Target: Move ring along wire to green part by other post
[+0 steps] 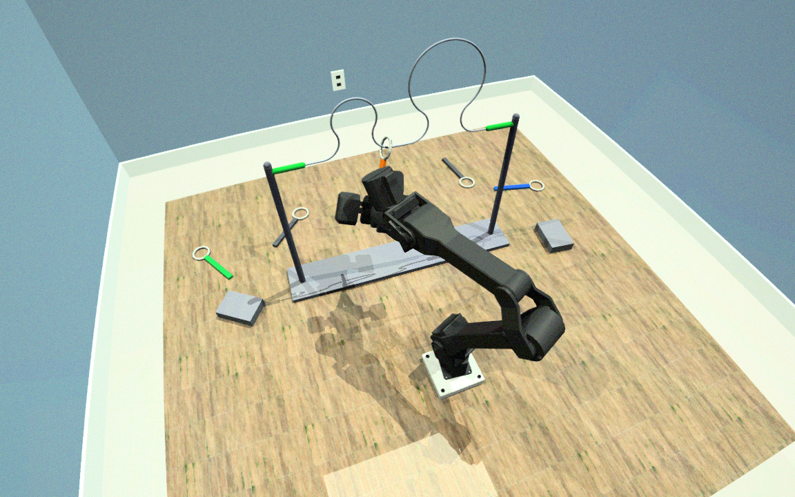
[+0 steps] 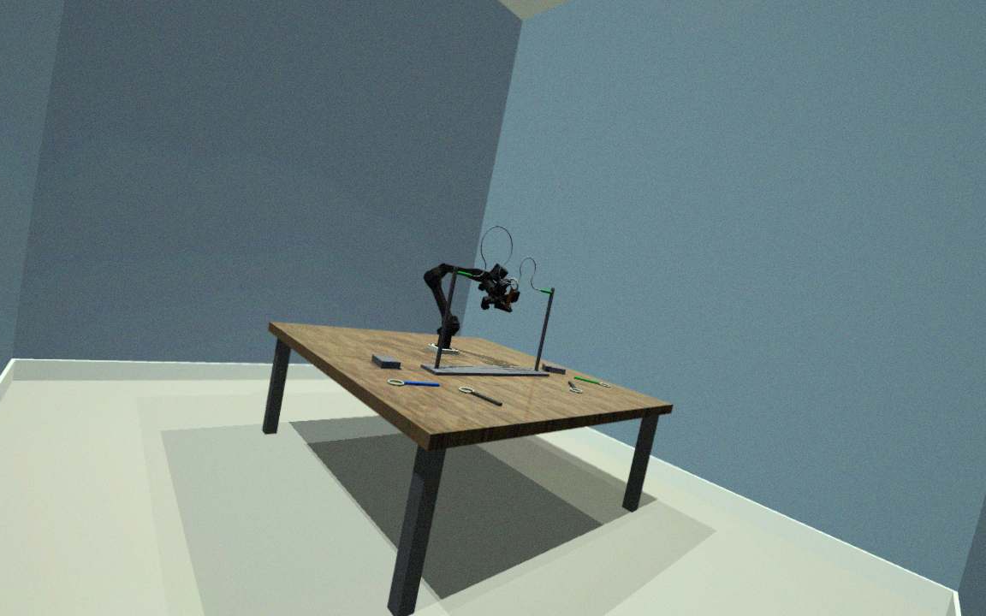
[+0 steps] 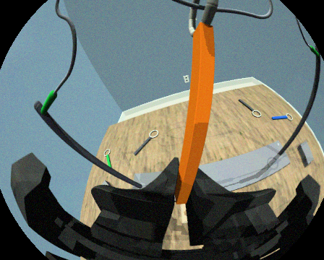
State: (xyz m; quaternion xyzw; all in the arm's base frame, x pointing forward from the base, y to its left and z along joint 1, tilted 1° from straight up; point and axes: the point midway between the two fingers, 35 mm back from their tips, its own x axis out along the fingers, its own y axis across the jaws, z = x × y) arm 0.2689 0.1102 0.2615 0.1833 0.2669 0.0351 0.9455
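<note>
Right now the ring with orange handle is 20 mm ahead of my gripper tip, 30 mm to the right of it and 80 mm above it.
</note>
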